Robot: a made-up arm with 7 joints. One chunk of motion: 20 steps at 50 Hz.
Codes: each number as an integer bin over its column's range. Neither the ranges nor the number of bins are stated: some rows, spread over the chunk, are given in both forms.
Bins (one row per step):
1: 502 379 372 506 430 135 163
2: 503 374 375 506 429 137 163
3: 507 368 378 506 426 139 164
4: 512 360 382 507 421 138 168
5: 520 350 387 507 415 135 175
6: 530 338 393 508 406 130 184
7: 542 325 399 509 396 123 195
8: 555 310 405 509 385 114 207
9: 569 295 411 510 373 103 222
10: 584 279 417 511 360 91 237
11: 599 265 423 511 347 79 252
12: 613 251 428 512 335 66 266
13: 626 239 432 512 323 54 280
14: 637 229 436 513 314 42 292
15: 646 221 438 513 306 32 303
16: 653 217 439 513 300 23 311
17: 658 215 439 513 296 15 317
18: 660 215 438 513 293 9 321
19: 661 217 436 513 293 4 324
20: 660 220 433 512 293 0 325
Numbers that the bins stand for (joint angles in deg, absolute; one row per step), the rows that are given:
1: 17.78 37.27 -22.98 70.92 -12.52 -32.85 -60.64
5: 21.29 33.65 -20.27 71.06 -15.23 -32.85 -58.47
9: 30.83 26.79 -15.95 71.48 -22.80 -35.73 -50.01
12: 39.41 21.31 -12.88 71.76 -29.64 -39.06 -42.08
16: 47.20 17.07 -10.90 71.90 -35.95 -42.94 -33.97
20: 48.56 17.44 -11.98 71.76 -37.21 -45.01 -31.44
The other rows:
2: 17.98 36.65 -22.43 70.92 -12.70 -32.66 -60.64
3: 18.76 35.90 -21.89 70.92 -13.24 -32.48 -60.46
4: 19.73 34.90 -21.17 71.06 -14.15 -32.57 -59.74
6: 23.24 32.16 -19.19 71.20 -16.85 -33.30 -56.85
7: 25.57 30.54 -18.11 71.34 -18.65 -33.93 -54.87
8: 28.11 28.66 -17.03 71.34 -20.63 -34.74 -52.71
10: 33.76 24.80 -14.87 71.62 -25.14 -36.81 -47.30
11: 36.68 23.05 -13.79 71.62 -27.48 -37.89 -44.60
13: 41.94 19.81 -12.16 71.76 -31.81 -40.14 -39.55
14: 44.08 18.56 -11.44 71.90 -33.43 -41.23 -37.39
15: 45.83 17.56 -11.08 71.90 -34.87 -42.13 -35.41
17: 48.17 16.82 -10.90 71.90 -36.67 -43.66 -32.89
18: 48.56 16.82 -11.08 71.90 -37.21 -44.20 -32.17
19: 48.76 17.07 -11.44 71.90 -37.21 -44.65 -31.63

